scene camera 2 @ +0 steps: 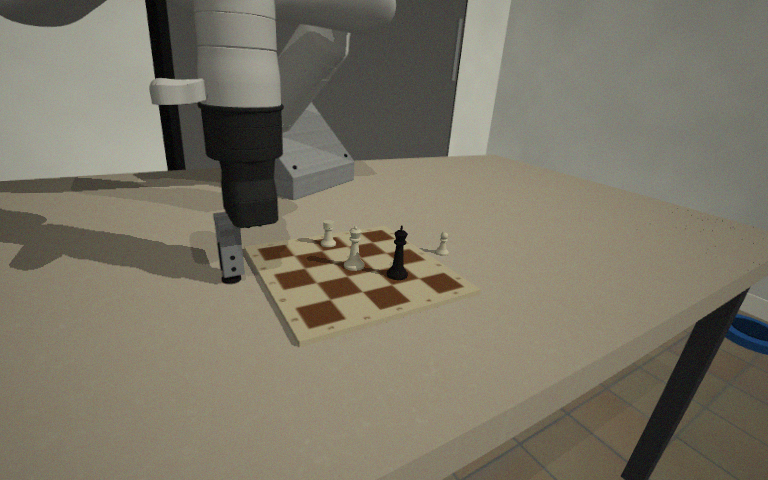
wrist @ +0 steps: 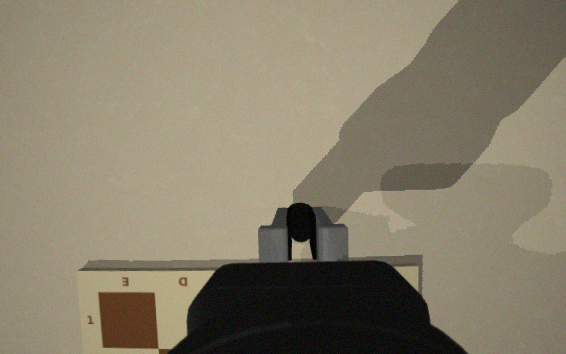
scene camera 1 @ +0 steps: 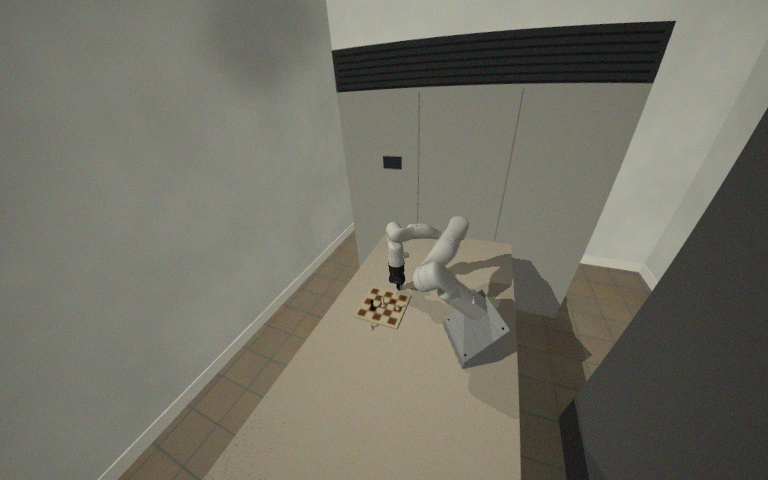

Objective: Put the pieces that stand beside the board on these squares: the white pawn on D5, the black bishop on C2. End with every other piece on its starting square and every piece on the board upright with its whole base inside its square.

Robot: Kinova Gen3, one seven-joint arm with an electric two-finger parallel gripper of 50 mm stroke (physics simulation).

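My gripper is shut on the black bishop, beside the edge of the board that bears the letters. In scene camera 2 the bishop's round base shows under the fingertips, upright and at table level; the finger hides the rest. In the wrist view its dark head is between the fingers. The white pawn stands upright on the table beside the board, at the opposite side from my gripper.
On the board, a white rook, a tall white crowned piece and a tall black crowned piece stand upright. The arm's grey base stands on the table beyond the rook.
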